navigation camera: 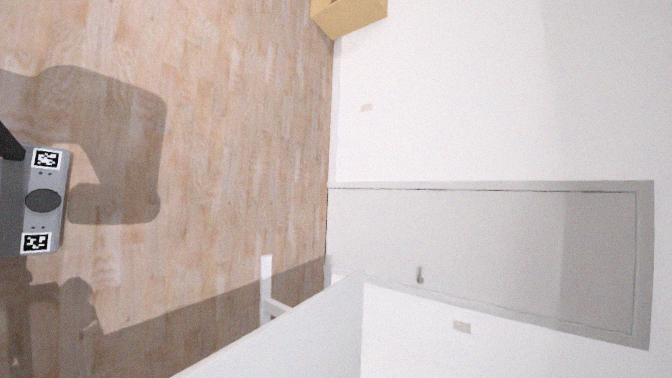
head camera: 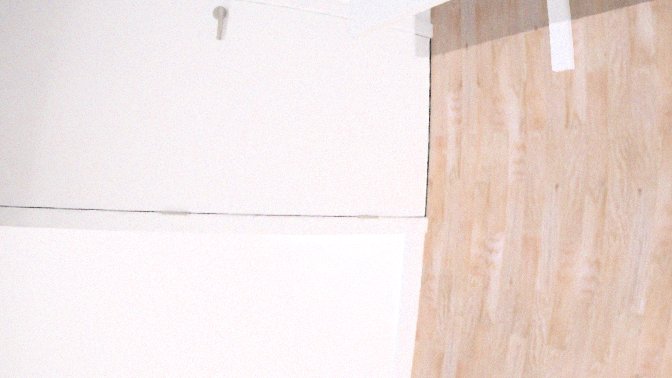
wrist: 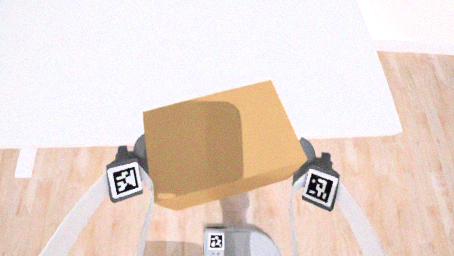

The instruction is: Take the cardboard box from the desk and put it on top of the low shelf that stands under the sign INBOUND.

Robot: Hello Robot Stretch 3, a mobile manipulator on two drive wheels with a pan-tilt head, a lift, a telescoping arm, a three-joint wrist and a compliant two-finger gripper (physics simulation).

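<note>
The brown cardboard box is between the two fingers of my gripper in the wrist view. The gripper is shut on its left and right sides. Behind the box is the white desk, whose front edge the box overlaps in that view; the gap between them cannot be judged. The desk also shows at the bottom of the navigation view. A tan wooden unit, partly cut off at the top of the navigation view, stands against the wall; it may be the low shelf. The sign INBOUND does not show.
A closed door with a handle stands beside the desk. A white desk leg rises from the wooden floor. My base shows at the navigation view's left.
</note>
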